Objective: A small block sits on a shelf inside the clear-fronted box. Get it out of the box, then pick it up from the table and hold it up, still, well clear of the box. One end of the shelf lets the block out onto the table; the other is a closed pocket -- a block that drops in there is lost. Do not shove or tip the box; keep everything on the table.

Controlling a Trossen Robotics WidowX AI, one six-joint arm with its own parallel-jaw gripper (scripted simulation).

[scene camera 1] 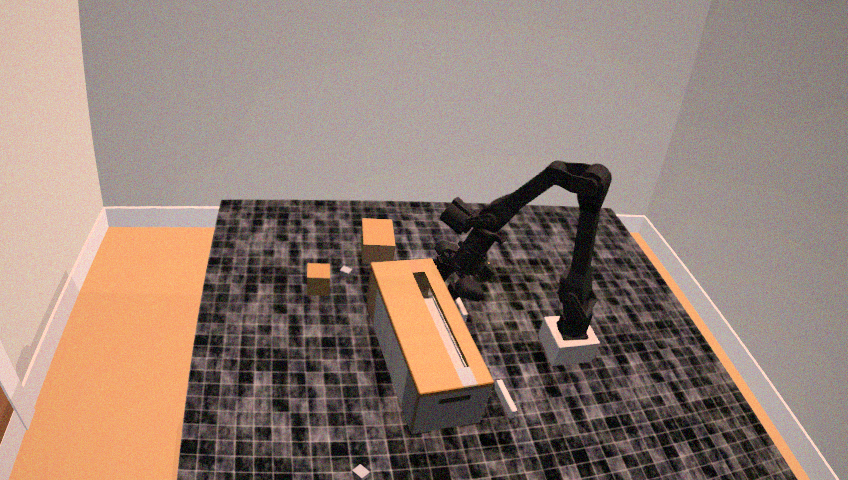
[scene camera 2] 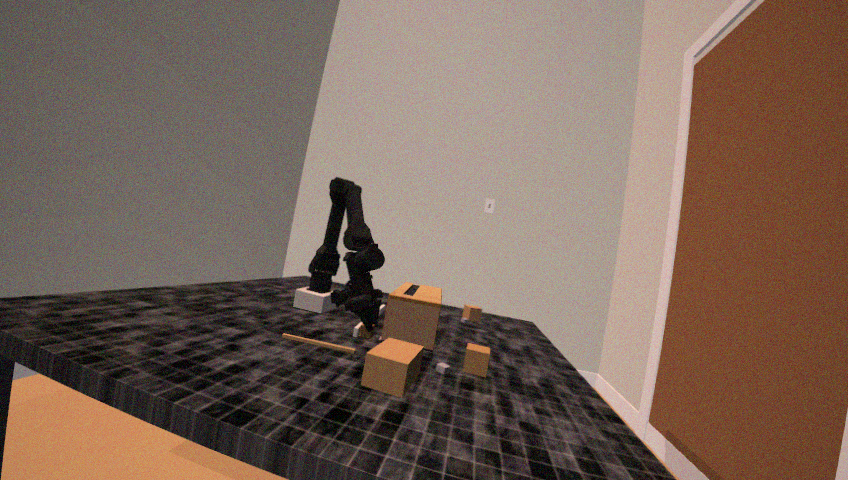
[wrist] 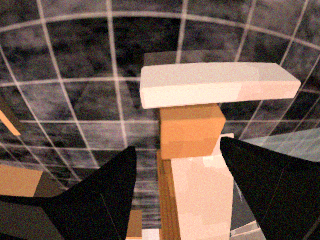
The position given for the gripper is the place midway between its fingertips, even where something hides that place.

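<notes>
Orange block (wrist: 192, 130). Long box (scene camera 1: 441, 381), (scene camera 2: 412, 314), (wrist: 168, 85). The gripper (scene camera 1: 439, 296), (scene camera 2: 372, 329), (wrist: 178, 147).
</notes>
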